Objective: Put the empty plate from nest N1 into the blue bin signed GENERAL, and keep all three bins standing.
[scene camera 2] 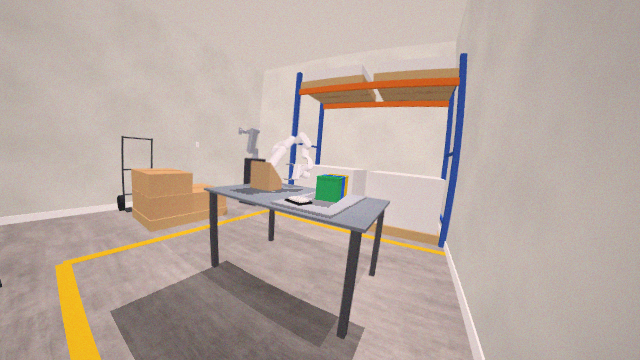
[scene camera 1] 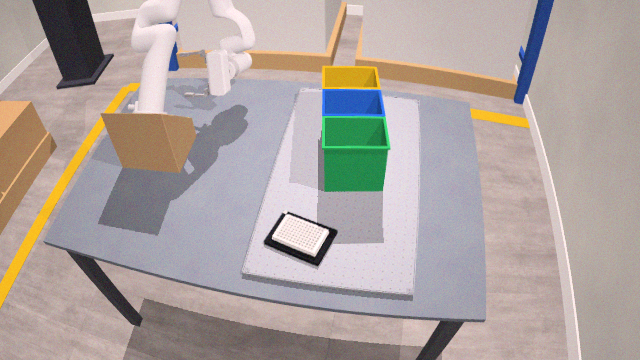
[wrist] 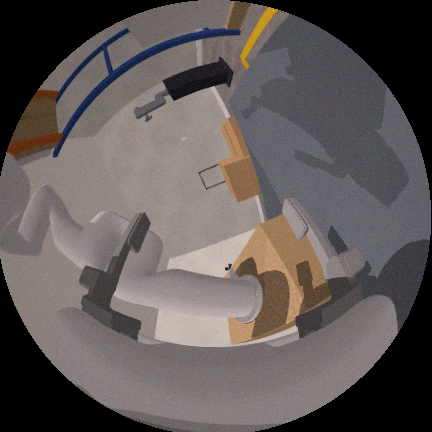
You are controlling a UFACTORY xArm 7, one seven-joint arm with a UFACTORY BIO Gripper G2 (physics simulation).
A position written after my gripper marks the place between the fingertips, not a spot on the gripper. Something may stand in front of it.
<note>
In view: my gripper [scene camera 1: 182, 74], a green bin [scene camera 1: 355, 148], a blue bin [scene camera 1: 335, 102], a yellow bin [scene camera 1: 333, 77], a white well plate [scene camera 1: 296, 233] and a flat black nest [scene camera 1: 279, 246].
My gripper also shows in the wrist view [wrist: 213, 209]. The wrist view misses the green bin: it is out of frame. The wrist view misses the blue bin: it is out of frame.
</note>
